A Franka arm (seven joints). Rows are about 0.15 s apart.
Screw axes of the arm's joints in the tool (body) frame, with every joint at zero. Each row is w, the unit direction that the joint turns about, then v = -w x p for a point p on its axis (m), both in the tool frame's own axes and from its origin. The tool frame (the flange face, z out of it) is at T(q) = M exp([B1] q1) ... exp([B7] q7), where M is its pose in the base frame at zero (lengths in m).
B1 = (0, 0, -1, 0, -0.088, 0)
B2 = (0, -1, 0, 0.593, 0, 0.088)
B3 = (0, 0, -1, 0, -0.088, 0)
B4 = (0, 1, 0, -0.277, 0, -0.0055)
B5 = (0, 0, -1, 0, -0.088, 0)
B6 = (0, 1, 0, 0.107, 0, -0.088)
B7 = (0, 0, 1, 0, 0, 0)
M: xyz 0.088 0 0.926 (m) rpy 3.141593 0 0 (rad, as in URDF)
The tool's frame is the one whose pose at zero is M.
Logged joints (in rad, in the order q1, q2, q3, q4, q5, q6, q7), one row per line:
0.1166 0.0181 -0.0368 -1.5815 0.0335 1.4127 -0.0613
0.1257 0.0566 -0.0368 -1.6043 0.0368 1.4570 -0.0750
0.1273 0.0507 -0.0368 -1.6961 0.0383 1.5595 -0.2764
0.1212 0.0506 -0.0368 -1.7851 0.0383 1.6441 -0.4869
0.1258 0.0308 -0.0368 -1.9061 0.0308 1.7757 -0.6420
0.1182 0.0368 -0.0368 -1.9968 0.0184 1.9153 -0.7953
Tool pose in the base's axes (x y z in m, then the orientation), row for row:
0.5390 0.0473 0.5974 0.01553 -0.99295 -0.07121 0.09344
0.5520 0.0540 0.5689 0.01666 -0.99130 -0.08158 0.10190
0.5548 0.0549 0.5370 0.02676 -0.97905 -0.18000 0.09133
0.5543 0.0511 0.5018 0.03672 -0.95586 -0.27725 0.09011
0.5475 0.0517 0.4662 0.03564 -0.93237 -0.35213 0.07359
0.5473 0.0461 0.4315 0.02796 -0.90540 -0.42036 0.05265
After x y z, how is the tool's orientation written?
As a quaternion, w x y z.
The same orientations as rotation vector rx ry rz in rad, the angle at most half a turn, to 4 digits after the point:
-3.0890 -0.2215 0.2907
-3.0817 -0.2536 0.3168
-3.0245 -0.5561 0.2821
-2.9347 -0.8512 0.2767
-2.8645 -1.0818 0.2261
-2.7948 -1.2976 0.1625

